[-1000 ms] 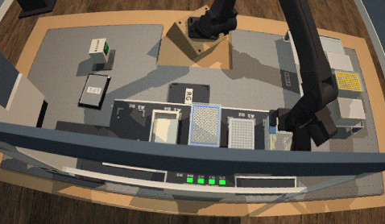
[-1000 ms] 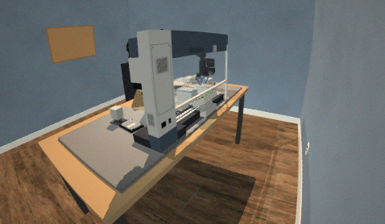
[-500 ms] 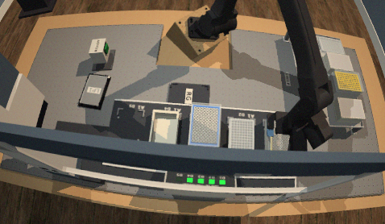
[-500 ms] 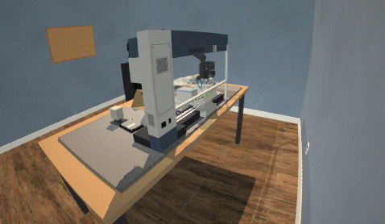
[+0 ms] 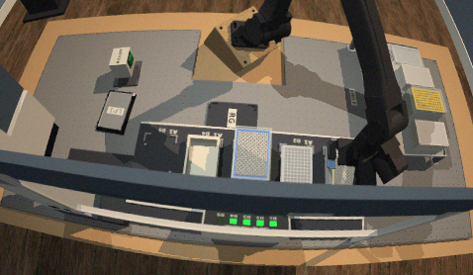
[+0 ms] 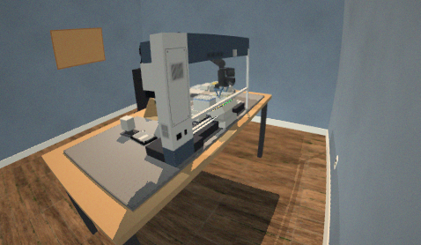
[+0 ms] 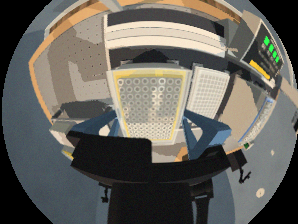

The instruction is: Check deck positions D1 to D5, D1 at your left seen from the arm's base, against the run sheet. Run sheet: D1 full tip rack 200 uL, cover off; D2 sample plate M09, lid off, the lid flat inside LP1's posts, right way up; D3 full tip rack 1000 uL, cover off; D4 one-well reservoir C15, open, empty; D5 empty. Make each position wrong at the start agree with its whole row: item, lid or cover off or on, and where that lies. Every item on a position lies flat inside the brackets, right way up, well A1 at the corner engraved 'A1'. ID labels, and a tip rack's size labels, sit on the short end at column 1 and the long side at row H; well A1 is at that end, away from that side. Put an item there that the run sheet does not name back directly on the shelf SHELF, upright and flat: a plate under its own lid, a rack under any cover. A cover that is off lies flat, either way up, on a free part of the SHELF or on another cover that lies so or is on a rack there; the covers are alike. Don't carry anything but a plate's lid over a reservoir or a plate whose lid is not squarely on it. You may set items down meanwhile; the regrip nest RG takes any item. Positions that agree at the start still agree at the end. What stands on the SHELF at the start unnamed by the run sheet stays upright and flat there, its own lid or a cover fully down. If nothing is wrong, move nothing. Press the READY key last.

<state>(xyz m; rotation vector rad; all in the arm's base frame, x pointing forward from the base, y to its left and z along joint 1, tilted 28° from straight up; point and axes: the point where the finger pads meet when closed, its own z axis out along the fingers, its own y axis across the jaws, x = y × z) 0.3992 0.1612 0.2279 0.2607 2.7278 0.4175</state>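
My gripper is now 1 cm past the yellow-framed tip rack and 1 cm above it. Also, from my hand: white well plate 12 cm to the right, 5 cm below, 2 cm behind; blue-framed tip rack 25 cm to the right, 4 cm behind, 1 cm above; regrip nest 28 cm to the right, 19 cm behind, 10 cm below.
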